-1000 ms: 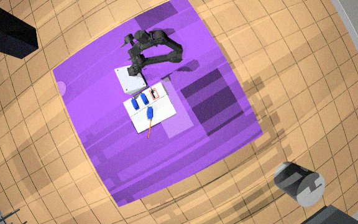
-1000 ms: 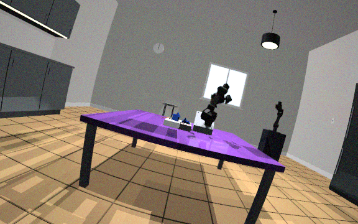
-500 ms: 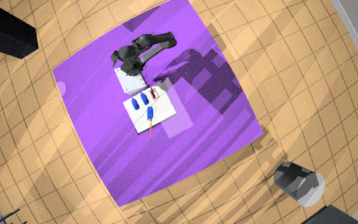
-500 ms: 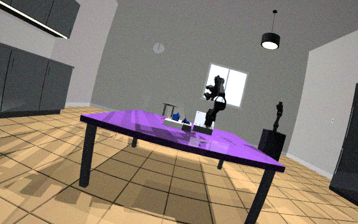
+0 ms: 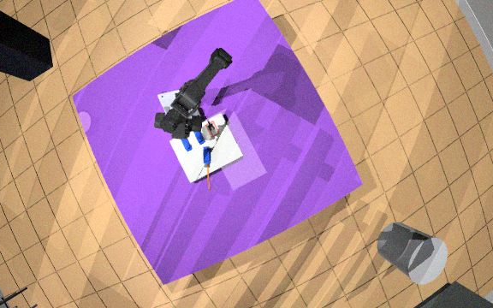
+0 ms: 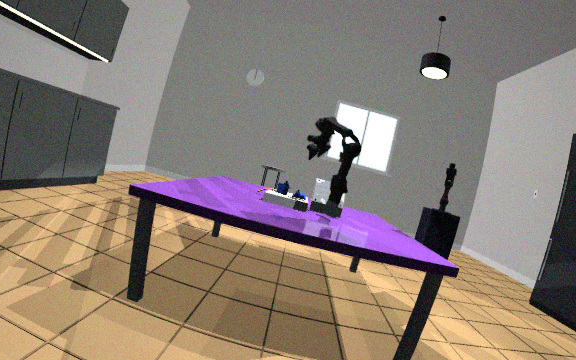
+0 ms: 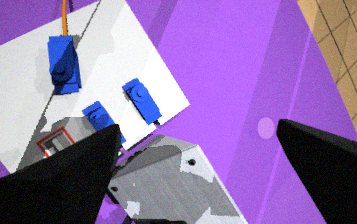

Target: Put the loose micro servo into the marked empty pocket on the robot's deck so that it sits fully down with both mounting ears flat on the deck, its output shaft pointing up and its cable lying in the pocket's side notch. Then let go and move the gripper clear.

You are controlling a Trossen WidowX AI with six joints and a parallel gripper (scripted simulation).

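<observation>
The white deck is 130 mm ahead of my gripper tip, 70 mm to the left of it and 270 mm below it.
</observation>
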